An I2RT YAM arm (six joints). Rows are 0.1 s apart.
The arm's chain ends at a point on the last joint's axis. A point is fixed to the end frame.
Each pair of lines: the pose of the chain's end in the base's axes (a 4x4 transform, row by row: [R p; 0 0 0 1], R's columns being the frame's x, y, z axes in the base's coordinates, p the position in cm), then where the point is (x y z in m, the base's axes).
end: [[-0.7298 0.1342 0.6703 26.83], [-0.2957 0.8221 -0.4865 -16.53], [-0.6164 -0.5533 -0.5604 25.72], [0 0 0 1]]
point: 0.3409 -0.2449 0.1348
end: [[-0.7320 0.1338 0.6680 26.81], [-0.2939 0.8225 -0.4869 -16.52], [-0.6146 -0.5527 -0.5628 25.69], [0 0 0 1]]
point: 0.3402 -0.2448 0.1342
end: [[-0.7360 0.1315 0.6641 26.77], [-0.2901 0.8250 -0.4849 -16.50], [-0.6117 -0.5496 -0.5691 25.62], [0 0 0 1]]
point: 0.3390 -0.2441 0.1327
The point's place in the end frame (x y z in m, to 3 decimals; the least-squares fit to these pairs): 0.046 0.012 0.156
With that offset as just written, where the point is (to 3 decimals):
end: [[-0.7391 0.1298 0.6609 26.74], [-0.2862 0.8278 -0.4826 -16.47], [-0.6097 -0.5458 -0.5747 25.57], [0 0 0 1]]
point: 0.338 -0.243 0.131
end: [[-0.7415 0.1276 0.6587 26.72], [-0.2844 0.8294 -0.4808 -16.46], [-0.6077 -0.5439 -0.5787 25.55], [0 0 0 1]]
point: 0.337 -0.243 0.131
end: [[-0.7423 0.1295 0.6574 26.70], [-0.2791 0.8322 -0.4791 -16.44], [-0.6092 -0.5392 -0.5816 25.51], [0 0 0 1]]
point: 0.337 -0.242 0.130
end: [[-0.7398 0.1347 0.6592 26.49], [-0.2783 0.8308 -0.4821 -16.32], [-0.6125 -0.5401 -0.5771 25.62], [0 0 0 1]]
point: 0.335 -0.241 0.132
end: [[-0.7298 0.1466 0.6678 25.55], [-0.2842 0.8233 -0.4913 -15.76], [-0.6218 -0.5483 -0.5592 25.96], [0 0 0 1]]
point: 0.328 -0.237 0.137
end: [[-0.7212 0.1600 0.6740 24.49], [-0.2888 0.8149 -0.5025 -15.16], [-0.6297 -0.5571 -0.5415 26.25], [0 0 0 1]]
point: 0.319 -0.233 0.142
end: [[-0.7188 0.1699 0.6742 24.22], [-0.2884 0.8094 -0.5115 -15.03], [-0.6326 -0.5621 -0.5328 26.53], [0 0 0 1]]
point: 0.316 -0.234 0.146
